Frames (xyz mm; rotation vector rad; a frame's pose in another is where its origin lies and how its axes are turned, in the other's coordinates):
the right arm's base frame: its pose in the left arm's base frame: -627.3 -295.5 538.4 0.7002 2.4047 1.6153
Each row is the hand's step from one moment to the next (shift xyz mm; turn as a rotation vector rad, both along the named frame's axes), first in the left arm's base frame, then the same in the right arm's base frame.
Working: the left arm's base frame: its pose in the right arm's base frame: -479.8 -215.9 702.8 -0.7002 -2.4047 -1.6153

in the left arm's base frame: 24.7 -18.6 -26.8 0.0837 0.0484 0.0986
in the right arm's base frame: -33.6 -22.8 4.8 -0.0388 0.1285 0.0325
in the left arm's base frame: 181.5 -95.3 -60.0 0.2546 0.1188 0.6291
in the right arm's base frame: -210.8 -31.1 14.4 -0.0906 0.6806 -0.0576
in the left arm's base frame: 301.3 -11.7 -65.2 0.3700 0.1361 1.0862
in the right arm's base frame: -277.8 24.6 131.9 -0.1274 1.1337 -0.1834
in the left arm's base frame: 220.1 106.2 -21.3 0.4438 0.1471 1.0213
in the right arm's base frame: -146.5 77.0 181.1 -0.1951 1.0997 -0.1198
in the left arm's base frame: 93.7 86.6 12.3 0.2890 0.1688 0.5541
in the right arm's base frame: -40.5 64.8 102.9 -0.1069 0.6379 0.0274
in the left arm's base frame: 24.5 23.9 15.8 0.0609 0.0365 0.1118
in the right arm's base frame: -8.5 28.7 22.9 -0.0227 0.1302 0.0086
